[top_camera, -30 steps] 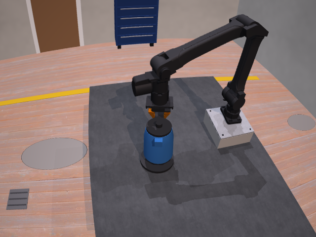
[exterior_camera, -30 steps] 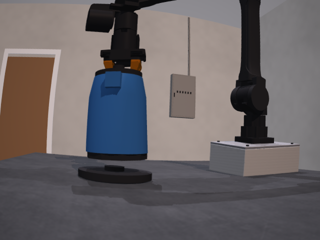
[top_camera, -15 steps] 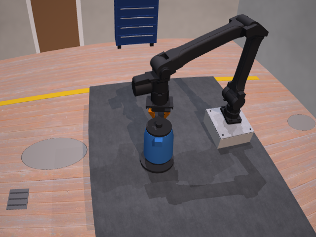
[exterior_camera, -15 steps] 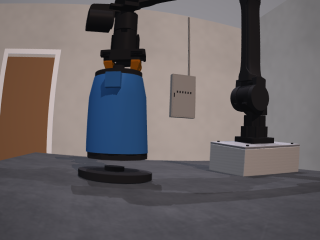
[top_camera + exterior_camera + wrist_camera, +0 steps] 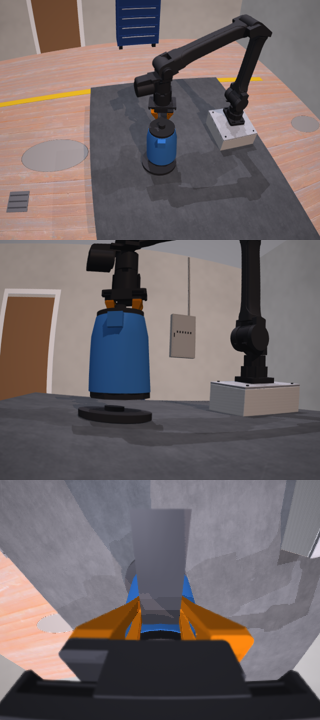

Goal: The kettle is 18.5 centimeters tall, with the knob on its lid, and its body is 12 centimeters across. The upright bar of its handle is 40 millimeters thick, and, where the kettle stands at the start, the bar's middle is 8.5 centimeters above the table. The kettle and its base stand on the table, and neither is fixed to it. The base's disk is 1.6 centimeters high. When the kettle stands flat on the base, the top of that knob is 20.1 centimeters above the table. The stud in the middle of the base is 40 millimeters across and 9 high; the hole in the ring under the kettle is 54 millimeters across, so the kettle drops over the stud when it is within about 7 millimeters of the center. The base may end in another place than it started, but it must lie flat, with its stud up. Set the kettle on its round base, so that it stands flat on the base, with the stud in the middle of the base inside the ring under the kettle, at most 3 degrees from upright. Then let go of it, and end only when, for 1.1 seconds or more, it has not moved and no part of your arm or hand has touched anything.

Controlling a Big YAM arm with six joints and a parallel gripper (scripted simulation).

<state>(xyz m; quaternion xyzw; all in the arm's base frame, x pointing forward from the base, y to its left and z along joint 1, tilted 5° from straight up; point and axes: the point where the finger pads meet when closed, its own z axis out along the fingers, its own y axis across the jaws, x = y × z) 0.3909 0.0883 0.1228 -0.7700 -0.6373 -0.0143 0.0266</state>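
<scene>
My hand is 50 mm above the blue kettle and 30 mm to the right of it. From my hand the other things lie so: black round base 180 mm below, 70 mm to the left, 20 mm ahead.
</scene>
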